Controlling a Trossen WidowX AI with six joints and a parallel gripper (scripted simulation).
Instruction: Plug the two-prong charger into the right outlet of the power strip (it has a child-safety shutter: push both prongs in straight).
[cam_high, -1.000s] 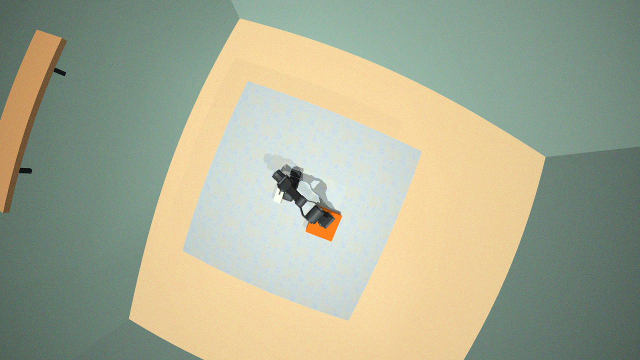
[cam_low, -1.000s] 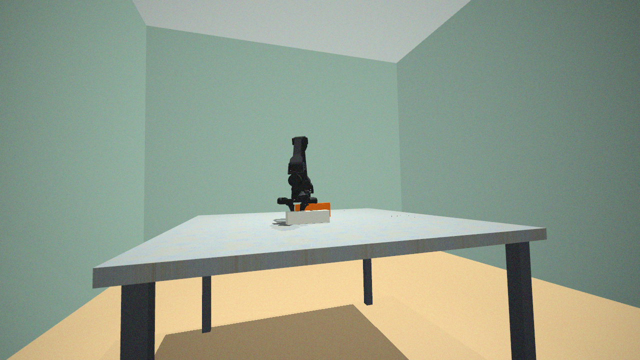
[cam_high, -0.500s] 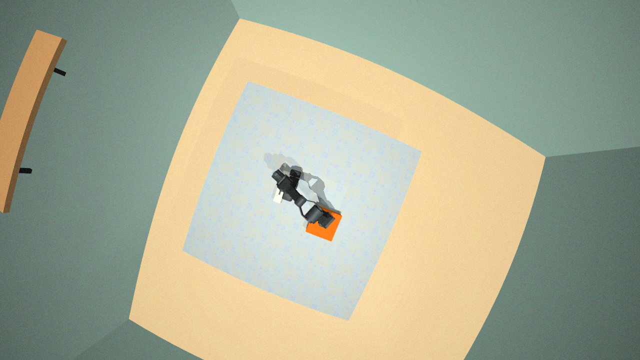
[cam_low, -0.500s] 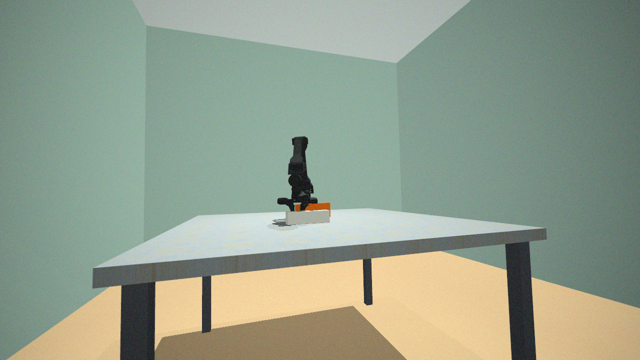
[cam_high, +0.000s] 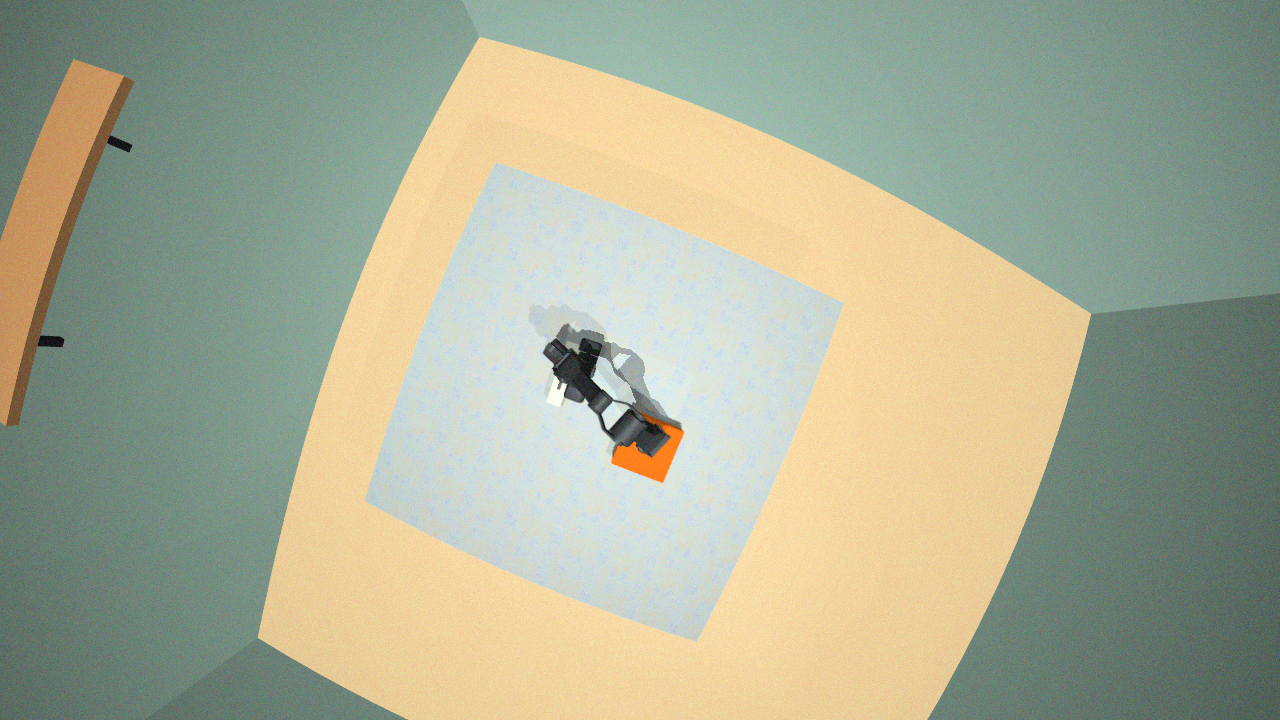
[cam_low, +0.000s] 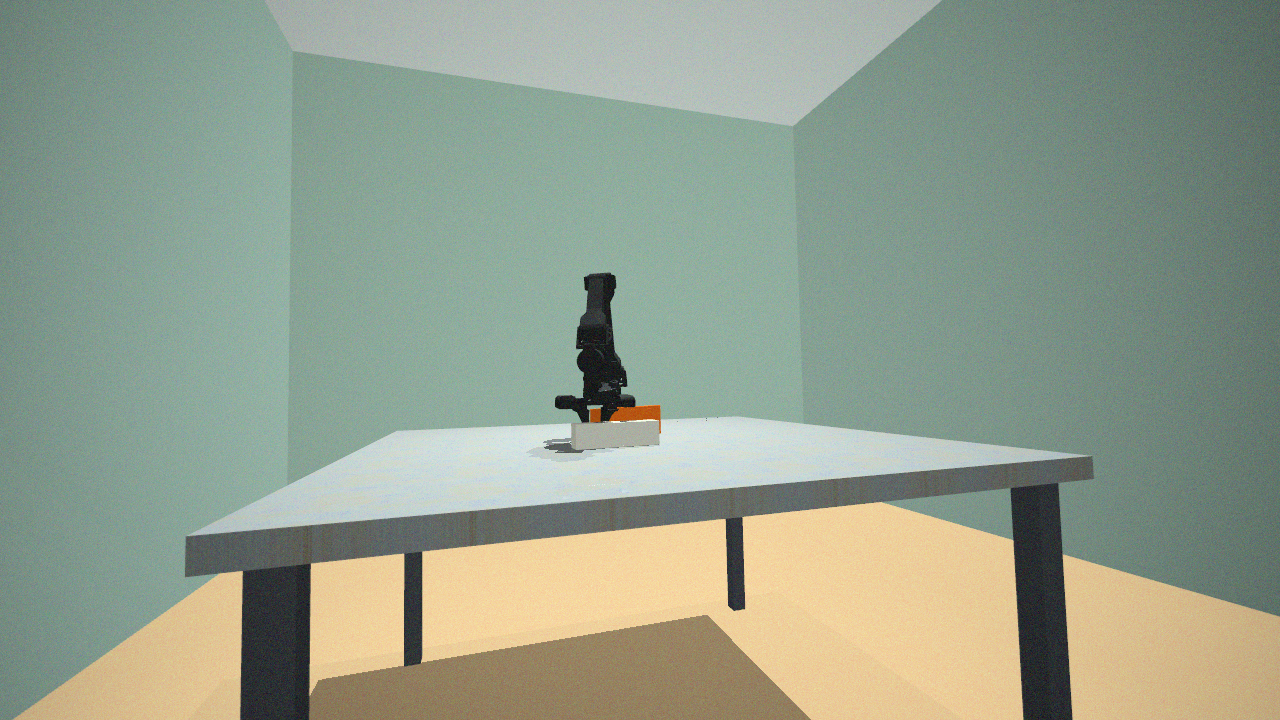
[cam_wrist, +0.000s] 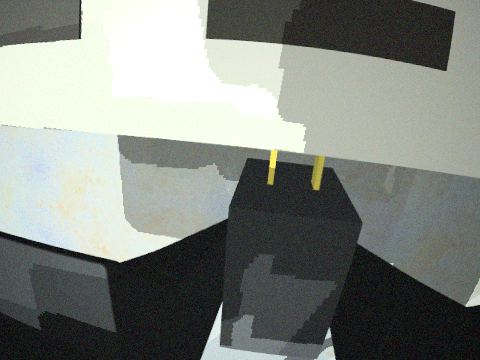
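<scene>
My gripper tip is now 20 mm short of the grey charger and 10 mm below it.
</scene>
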